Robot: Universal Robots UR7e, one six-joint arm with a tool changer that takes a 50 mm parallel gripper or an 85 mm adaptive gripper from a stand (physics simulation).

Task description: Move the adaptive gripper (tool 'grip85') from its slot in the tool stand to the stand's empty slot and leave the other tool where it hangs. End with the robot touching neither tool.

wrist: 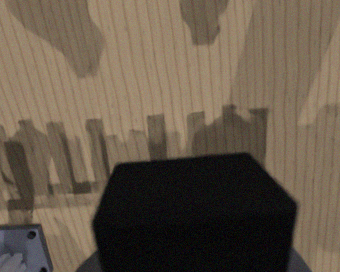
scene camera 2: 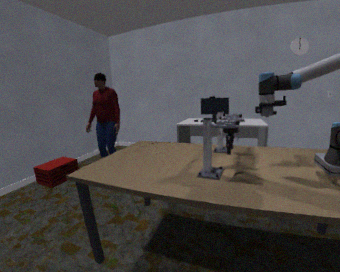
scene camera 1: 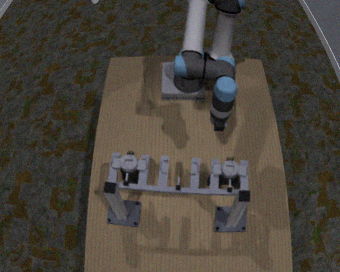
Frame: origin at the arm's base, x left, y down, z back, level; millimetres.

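Where they show: arm's base, link origin: [scene camera 2: 339, 161] [scene camera 1: 188, 81].
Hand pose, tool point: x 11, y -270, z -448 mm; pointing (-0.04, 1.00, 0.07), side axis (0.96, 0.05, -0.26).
Note:
Each offset is from my tool point to the centre of the thing. "pt": to the spot under its first point. Level surfaces: height alone.
The tool stand [scene camera 1: 155, 189] [scene camera 2: 207, 150] has three slots. One tool {dx -346, dy +125, dz -94 mm} [scene camera 1: 129, 164] hangs in the left slot in scene camera 1, another tool {dx +1, dy +117, dz -187 mm} [scene camera 1: 230, 169] in the right slot. The right one shows dark parts spread wider below; no label is readable, so which is 'grip85' is not certain. The middle slot, between two bare prongs [scene camera 1: 164, 172] [scene camera 1: 195, 172], is empty. In scene camera 2 a dark tool {pt dx +69, dy +122, dz -201 mm} [scene camera 2: 230, 140] hangs below the rack. The arm's wrist [scene camera 1: 221, 107] [scene camera 2: 267, 100] carries no gripper and is high up, robot side of the stand, apart from both tools. Finger openings are unclear.
The stand's posts rise from foot plates [scene camera 1: 124, 213] [scene camera 1: 230, 219] [wrist: 25, 240] on the wooden table {dy +328 mm} [scene camera 1: 135, 125] [scene camera 2: 150, 175]. A black block [wrist: 195, 215] covers the wrist view's lower middle. A desk [scene camera 2: 255, 123] with a monitor, red crates [scene camera 2: 56, 171] and a person [scene camera 2: 106, 107] are beyond.

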